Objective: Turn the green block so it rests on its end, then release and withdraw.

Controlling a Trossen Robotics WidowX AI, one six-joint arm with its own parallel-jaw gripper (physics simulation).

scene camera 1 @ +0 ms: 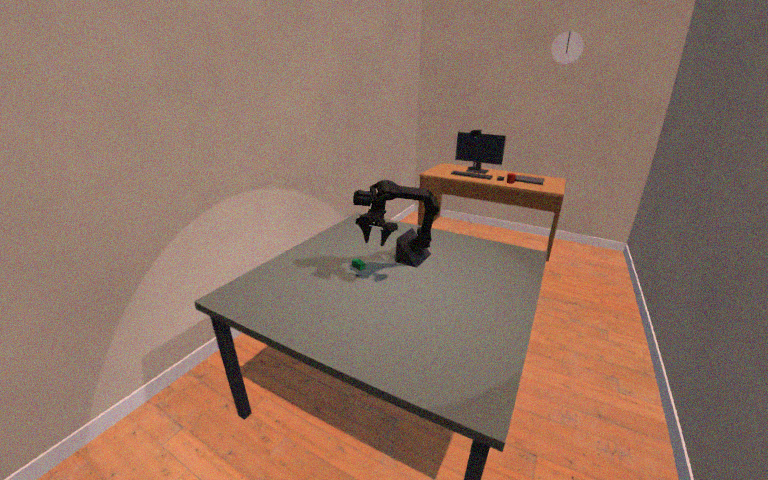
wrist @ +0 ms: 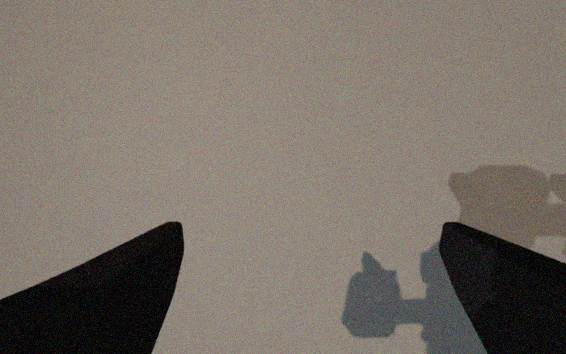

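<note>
The green block (scene camera 1: 358,264) is small in the scene view and sits on the grey table (scene camera 1: 430,333), in front of the arm's base and among the arm's shadows. It looks low and lying flat, though it is too small to be sure. It does not show in the wrist view. My gripper (scene camera 1: 374,244) (wrist: 313,236) is open and empty, pointing down well above the table. In the scene view its fingertips hang above the block and a little to its right. In the wrist view table surface and shadows show between and beyond the two black fingers.
The arm's base (scene camera 1: 412,247) stands on the table behind and to the right of the block. A wooden desk (scene camera 1: 492,189) with a monitor (scene camera 1: 480,148), a keyboard and a red mug (scene camera 1: 510,178) stands behind the table. A wall runs along the table's left side.
</note>
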